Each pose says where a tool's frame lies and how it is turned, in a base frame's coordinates. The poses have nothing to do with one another.
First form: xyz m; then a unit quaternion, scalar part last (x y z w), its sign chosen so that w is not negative.
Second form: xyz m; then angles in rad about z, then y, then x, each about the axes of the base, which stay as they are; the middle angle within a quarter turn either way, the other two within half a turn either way. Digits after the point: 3 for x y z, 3 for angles.
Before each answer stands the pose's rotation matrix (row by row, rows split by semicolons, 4 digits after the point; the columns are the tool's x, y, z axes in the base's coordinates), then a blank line. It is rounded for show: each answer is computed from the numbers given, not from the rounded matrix.
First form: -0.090 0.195 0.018 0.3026 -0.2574 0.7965 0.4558
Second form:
-0.4014 -0.8819 0.2474; 0.5703 -0.4520 -0.6859; 0.7167 -0.1342 0.6844

-0.090 0.195 0.018 1.998 0.250 0.787
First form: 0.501 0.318 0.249 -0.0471 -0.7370 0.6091 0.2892
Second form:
-0.8283 -0.2829 -0.4836; 0.4217 0.2536 -0.8705; 0.3689 -0.9250 -0.0907

0.501 0.318 0.249 2.813 -0.505 1.675
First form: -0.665 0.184 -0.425 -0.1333 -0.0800 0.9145 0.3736
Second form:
-0.6853 -0.6619 -0.3036; 0.7046 -0.7081 -0.0467; -0.1840 -0.2459 0.9517

-0.665 0.184 -0.425 2.374 -0.308 0.049
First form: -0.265 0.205 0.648 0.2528 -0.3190 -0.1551 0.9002
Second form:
0.7484 0.1179 -0.6527; -0.4405 0.8241 -0.3562; 0.4959 0.5540 0.6687

-0.265 0.205 0.648 -0.156 -0.711 0.489
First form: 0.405 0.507 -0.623 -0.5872 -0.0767 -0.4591 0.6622
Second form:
0.5667 0.6981 0.4376; -0.5180 -0.1112 0.8481; 0.6408 -0.7073 0.2986

0.405 0.507 -0.623 -0.889 0.453 -1.232
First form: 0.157 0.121 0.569 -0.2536 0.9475 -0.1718 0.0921
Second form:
-0.8544 -0.4489 0.2616; -0.5122 0.8124 -0.2788; -0.0874 -0.3722 -0.9240

0.157 0.121 0.569 2.658 0.265 2.849
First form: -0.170 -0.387 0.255 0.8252 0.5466 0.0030 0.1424
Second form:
0.4024 0.9012 0.1606; 0.9030 -0.3619 -0.2317; -0.1507 0.2383 -0.9594

-0.170 -0.387 0.255 -1.151 0.161 2.905
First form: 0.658 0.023 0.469 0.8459 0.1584 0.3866 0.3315
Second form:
0.6509 0.0117 0.7591; 0.5243 -0.7300 -0.4384; 0.5490 0.6833 -0.4813

0.658 0.023 0.469 -0.018 0.862 2.403
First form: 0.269 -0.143 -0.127 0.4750 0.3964 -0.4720 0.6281
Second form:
0.2402 0.9695 0.0496; -0.2163 0.1032 -0.9708; -0.9463 0.2225 0.2345

0.269 -0.143 -0.127 -1.328 0.050 1.334
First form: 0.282 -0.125 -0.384 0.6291 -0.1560 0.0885 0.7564
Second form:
0.9357 -0.3301 -0.1246; -0.0624 0.1929 -0.9792; 0.3473 0.9240 0.1599

0.282 -0.125 -0.384 0.339 -0.125 1.409
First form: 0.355 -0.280 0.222 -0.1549 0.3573 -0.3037 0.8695
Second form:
0.5602 0.4175 0.7155; -0.6389 0.7675 0.0524; -0.5273 -0.4864 0.6967

0.355 -0.280 0.222 -0.640 0.797 -0.075
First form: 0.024 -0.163 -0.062 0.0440 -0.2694 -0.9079 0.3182
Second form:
-0.7936 0.5541 -0.2513; -0.6015 -0.6524 0.4612; 0.0915 0.5172 0.8510

0.024 -0.163 -0.062 -2.532 -0.254 -0.497
